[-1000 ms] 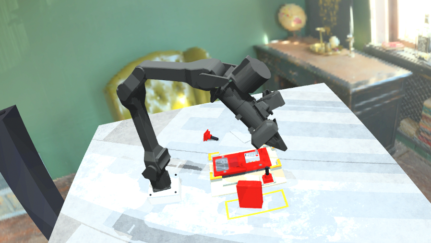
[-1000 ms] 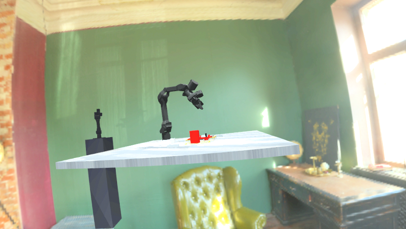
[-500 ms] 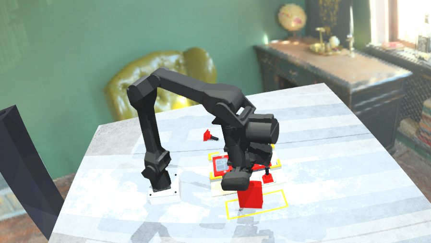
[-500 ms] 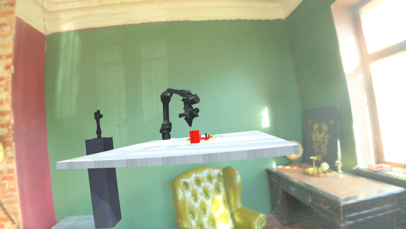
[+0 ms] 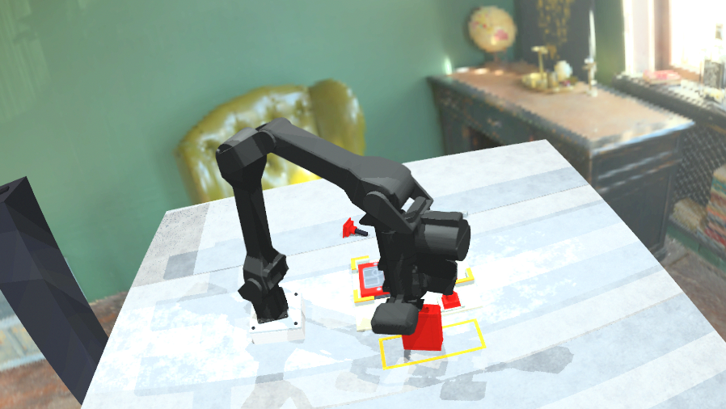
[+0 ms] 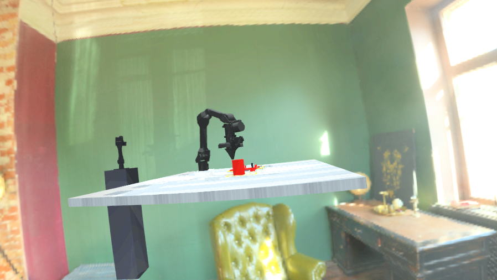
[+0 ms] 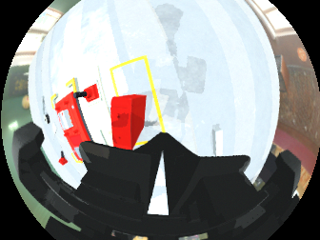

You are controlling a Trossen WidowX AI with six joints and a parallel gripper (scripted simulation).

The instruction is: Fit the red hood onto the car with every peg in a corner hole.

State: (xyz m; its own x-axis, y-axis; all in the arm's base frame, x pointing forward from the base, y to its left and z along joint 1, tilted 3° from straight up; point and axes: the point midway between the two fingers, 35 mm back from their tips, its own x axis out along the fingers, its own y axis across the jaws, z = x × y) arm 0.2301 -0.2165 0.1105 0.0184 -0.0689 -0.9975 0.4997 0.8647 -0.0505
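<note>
The red hood lies 5 cm below my gripper tip, 4 cm to the left of it and 2 cm ahead of it. Also, from my gripper tip: black upright stick: 13 cm to the left, 11 cm ahead, 7 cm below; black wheel: 44 cm to the left, 18 cm ahead, 9 cm below; grey engine block: 25 cm to the left, 10 cm ahead, 8 cm below.
</note>
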